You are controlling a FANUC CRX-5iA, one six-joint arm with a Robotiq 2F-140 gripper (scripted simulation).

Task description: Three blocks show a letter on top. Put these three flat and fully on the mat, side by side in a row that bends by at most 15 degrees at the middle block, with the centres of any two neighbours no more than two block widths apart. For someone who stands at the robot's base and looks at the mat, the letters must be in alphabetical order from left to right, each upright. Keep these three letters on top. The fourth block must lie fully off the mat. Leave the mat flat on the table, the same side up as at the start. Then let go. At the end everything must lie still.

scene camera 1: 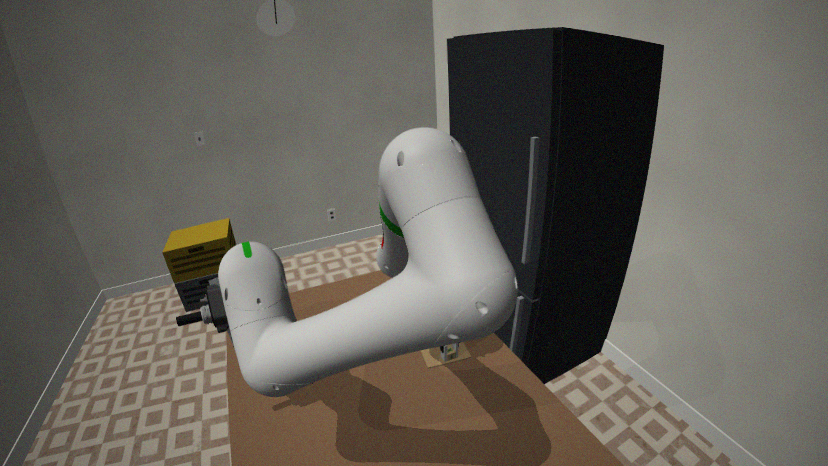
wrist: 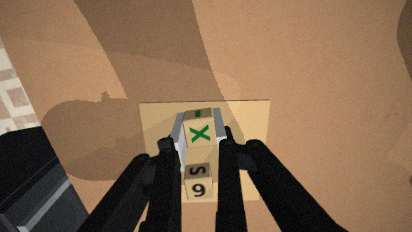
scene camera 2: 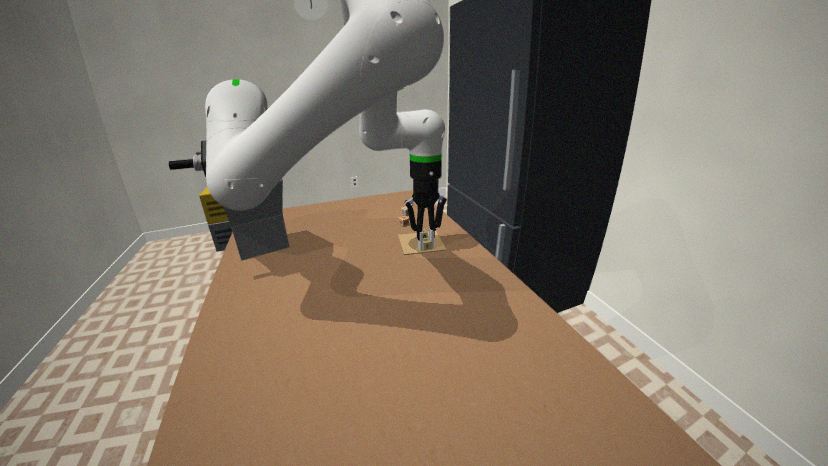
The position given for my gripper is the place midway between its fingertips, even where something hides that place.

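There is a tan mat (wrist: 248,119) that I can see, and a block marked 9 (wrist: 198,182) is visible to me as well. As for my gripper (scene camera 2: 425,247), it also appears in the wrist view (wrist: 200,121).
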